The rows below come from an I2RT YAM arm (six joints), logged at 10 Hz.
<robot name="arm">
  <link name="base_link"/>
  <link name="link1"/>
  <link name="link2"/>
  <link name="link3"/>
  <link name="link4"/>
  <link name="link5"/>
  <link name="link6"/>
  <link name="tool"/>
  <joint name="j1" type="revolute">
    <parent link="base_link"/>
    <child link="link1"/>
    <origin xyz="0 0 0.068" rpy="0 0 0"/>
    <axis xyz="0 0 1"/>
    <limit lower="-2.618" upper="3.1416"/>
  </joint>
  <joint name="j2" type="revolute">
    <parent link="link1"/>
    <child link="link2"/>
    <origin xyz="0.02 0.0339 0.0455" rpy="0 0 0"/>
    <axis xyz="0 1 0"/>
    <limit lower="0" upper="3.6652"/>
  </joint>
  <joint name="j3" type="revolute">
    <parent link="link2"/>
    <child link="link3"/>
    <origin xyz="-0.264 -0.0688 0" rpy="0 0 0"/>
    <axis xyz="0 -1 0"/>
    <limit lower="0" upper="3.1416"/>
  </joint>
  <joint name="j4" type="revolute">
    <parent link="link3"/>
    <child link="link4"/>
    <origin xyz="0.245 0.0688 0.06" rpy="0 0 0"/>
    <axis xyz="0 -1 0"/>
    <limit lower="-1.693" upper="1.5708"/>
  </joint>
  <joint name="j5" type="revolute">
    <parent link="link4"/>
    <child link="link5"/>
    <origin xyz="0.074 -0.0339 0.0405" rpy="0 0 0"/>
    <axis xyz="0 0 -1"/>
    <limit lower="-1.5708" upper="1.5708"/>
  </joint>
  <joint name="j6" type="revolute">
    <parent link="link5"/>
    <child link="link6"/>
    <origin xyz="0.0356 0 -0.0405" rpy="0 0 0"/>
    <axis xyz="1 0 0"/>
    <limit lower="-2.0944" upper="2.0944"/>
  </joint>
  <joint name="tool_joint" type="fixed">
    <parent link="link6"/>
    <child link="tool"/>
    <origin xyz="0 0 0" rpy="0 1.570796 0"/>
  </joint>
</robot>
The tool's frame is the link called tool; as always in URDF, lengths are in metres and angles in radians.
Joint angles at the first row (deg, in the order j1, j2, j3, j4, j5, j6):
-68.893, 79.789, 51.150, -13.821, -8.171, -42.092
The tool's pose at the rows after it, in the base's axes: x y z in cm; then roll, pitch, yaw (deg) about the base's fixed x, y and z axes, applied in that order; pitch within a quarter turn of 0, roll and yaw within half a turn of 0:
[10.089 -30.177 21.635 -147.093 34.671 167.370]
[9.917 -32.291 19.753 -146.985 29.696 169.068]
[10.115 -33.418 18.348 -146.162 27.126 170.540]
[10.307 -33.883 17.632 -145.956 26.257 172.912]
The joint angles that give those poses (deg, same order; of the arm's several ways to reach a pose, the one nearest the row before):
-72.406, 86.117, 52.816, -10.907, -8.001, -45.858
-73.649, 92.535, 55.544, -10.202, -6.859, -51.041
-73.742, 96.400, 56.511, -8.094, -5.714, -53.692
-73.741, 98.254, 56.952, -7.119, -6.586, -55.982

